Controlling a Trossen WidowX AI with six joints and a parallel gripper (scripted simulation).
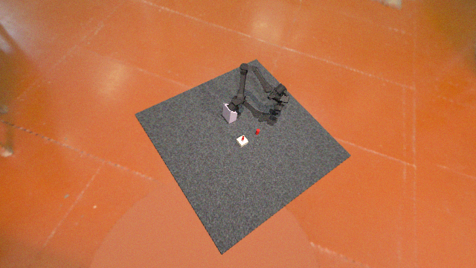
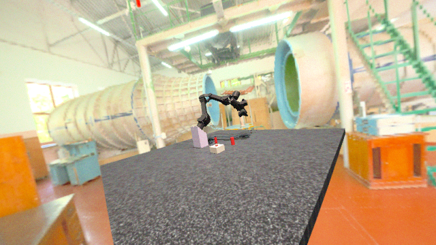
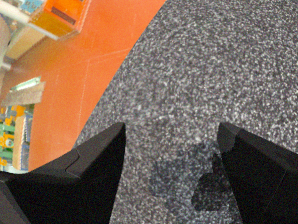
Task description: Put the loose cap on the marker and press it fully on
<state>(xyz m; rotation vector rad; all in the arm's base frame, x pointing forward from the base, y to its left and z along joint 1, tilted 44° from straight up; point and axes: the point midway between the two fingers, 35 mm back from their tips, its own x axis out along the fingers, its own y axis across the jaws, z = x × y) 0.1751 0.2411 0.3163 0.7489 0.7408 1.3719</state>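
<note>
The red cap is 7 cm ahead of my gripper tip, 28 cm to the right of it and 16 cm below it. From my gripper tip the other things lie so: holder block (9 cm ahead, 44 cm to the right, 17 cm below).
</note>
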